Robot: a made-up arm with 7 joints.
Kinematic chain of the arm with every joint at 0, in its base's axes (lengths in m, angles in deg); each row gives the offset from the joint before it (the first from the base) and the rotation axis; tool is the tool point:
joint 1: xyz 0 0 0.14 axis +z
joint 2: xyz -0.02 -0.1 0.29 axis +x
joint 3: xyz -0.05 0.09 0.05 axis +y
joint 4: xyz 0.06 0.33 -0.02 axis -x
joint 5: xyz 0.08 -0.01 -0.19 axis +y
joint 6: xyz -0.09 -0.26 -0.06 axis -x
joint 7: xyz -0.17 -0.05 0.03 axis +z
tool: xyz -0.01 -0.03 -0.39
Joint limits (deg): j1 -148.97..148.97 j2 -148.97..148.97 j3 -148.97..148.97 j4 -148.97..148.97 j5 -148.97..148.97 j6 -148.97..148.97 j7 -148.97..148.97
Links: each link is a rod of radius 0.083 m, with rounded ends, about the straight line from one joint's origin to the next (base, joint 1, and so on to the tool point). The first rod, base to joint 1, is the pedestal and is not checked.
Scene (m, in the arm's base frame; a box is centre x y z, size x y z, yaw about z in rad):
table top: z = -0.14
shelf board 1: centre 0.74 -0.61 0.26 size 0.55 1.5 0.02 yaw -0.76
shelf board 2: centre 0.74 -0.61 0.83 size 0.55 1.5 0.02 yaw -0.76
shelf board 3: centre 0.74 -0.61 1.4 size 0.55 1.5 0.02 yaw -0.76
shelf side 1: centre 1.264 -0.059 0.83 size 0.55 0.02 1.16 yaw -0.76
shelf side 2: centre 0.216 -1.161 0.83 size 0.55 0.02 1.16 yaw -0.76
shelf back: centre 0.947 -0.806 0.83 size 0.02 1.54 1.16 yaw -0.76
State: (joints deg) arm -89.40 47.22 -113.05 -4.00 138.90 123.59 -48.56
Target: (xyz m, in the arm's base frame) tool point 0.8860 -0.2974 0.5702
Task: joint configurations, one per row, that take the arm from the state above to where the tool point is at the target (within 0.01 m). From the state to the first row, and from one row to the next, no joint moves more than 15 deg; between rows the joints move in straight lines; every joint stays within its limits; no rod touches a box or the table.
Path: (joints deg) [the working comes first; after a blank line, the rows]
Joints at the target: -148.97 14.24 -131.61 122.58 123.29 84.60 -52.39
Straight joint move there: clear.

1: -96.02 43.56 -115.11 10.06 137.17 119.26 -48.99
2: -102.64 39.89 -117.18 24.13 135.43 114.93 -49.41
3: -109.26 36.23 -119.24 38.19 133.70 110.59 -49.84
4: -115.88 32.56 -121.30 52.26 131.96 106.26 -50.26
5: -122.49 28.90 -123.36 66.32 130.23 101.93 -50.69
6: -129.11 25.23 -125.43 80.39 128.50 97.60 -51.11
7: -135.73 21.57 -127.49 94.45 126.76 93.26 -51.54
8: -142.35 17.90 -129.55 108.51 125.03 88.93 -51.96
9: -148.97 14.24 -131.61 122.58 123.29 84.60 -52.39

